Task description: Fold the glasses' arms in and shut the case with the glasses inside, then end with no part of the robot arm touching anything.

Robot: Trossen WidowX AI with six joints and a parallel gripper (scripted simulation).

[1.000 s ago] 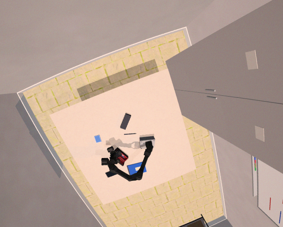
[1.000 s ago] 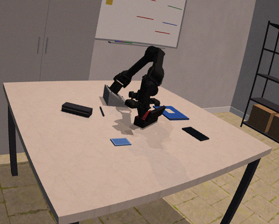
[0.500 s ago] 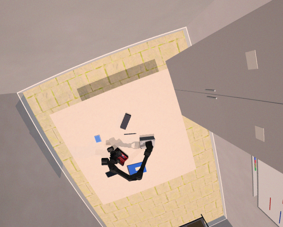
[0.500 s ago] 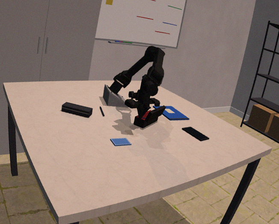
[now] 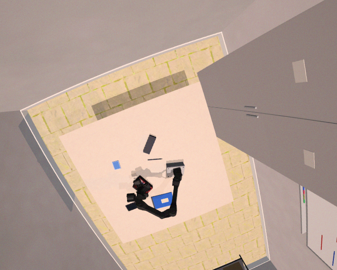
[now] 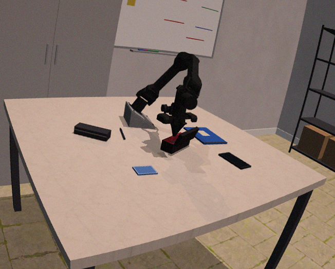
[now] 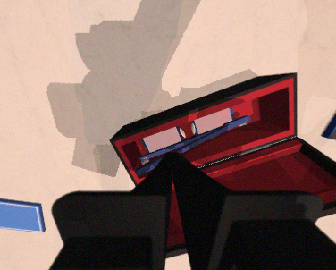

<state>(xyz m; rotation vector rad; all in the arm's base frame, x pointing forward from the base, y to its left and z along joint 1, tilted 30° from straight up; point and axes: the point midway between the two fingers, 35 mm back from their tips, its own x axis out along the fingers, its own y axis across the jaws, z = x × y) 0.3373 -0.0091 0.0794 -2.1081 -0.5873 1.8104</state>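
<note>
The glasses case is 10 mm ahead of my hand, 40 mm to the left of it and 50 mm below it. The rest, counted from my hand: black lid (30 mm ahead, 50 mm to the left, 30 mm below); then small blue card (170 mm ahead, 220 mm to the right, 90 mm below); then black box (180 mm behind, 320 mm to the right, 80 mm below).
</note>
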